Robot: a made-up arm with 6 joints.
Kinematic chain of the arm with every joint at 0, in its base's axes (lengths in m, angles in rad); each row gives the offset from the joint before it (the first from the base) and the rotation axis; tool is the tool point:
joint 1: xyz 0 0 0.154 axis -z
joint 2: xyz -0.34 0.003 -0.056 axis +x
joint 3: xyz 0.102 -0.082 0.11 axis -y
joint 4: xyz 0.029 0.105 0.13 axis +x
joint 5: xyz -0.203 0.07 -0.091 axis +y
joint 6: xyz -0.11 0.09 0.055 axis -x
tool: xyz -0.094 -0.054 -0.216
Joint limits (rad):
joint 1: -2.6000..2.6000
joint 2: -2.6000..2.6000
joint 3: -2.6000..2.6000
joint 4: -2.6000..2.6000
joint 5: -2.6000..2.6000
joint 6: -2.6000..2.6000
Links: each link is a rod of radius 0.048 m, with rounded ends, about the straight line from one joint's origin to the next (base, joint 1, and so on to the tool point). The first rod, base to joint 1, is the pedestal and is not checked.
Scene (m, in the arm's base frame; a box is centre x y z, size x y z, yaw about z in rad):
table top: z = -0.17
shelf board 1: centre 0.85 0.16 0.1 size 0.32 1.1 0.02 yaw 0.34
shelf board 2: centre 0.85 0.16 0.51 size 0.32 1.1 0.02 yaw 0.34
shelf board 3: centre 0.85 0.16 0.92 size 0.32 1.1 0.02 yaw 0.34
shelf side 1: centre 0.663 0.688 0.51 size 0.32 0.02 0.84 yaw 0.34
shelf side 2: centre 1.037 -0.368 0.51 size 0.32 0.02 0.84 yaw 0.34
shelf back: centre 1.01 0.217 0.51 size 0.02 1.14 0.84 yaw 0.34
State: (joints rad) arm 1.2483 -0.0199 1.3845 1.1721 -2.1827 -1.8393
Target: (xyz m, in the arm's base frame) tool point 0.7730 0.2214 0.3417
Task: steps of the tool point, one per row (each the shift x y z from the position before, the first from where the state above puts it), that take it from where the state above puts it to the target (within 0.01 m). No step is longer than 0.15 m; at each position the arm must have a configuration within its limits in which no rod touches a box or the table.
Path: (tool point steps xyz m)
1: 0.0972 -0.0765 0.0383
2: 0.0812 -0.1055 -0.0077
3: 0.0430 -0.1127 -0.0531
4: 0.1052 -0.0320 0.0735
5: 0.0871 -0.0479 0.0611
6: 0.0725 -0.0603 0.0432
7: 0.0608 -0.0732 0.0231

